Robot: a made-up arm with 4 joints.
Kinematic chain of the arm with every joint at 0, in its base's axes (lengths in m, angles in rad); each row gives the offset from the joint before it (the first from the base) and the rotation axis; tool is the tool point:
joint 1: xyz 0 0 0.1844 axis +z
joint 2: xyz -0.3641 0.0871 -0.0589 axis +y
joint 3: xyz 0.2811 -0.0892 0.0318 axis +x
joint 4: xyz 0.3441 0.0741 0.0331 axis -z
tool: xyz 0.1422 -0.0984 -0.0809
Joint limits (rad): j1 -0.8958..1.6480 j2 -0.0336..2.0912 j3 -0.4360..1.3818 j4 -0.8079..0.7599
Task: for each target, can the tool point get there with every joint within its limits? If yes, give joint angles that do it. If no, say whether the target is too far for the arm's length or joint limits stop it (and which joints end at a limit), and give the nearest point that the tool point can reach.
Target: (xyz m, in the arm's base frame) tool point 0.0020 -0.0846 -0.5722
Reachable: yes | joints 1.0823 1.1550 0.0059 0.1124
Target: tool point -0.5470 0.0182 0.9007
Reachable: no: joint limits stop it (at a limit: joint 1, joint 2, joint 4) | nearest point -0.1018 0.4192 0.2791 | short by 0.863 m
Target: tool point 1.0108 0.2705 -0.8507
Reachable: no: too far | nearest point 0.2907 0.0778 -0.3453 | short by 0.901 m
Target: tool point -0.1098 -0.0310 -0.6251
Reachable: yes | joints 0.7980 1.2935 1.1788 -0.4011
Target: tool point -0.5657 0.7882 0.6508
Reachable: no: joint limits stop it (at a limit: joint 1, joint 2, joint 4) | nearest point -0.1191 0.4184 0.2633 | short by 0.697 m
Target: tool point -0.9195 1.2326 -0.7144
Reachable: no: too far | nearest point -0.4859 0.6514 -0.5353 | short by 0.747 m
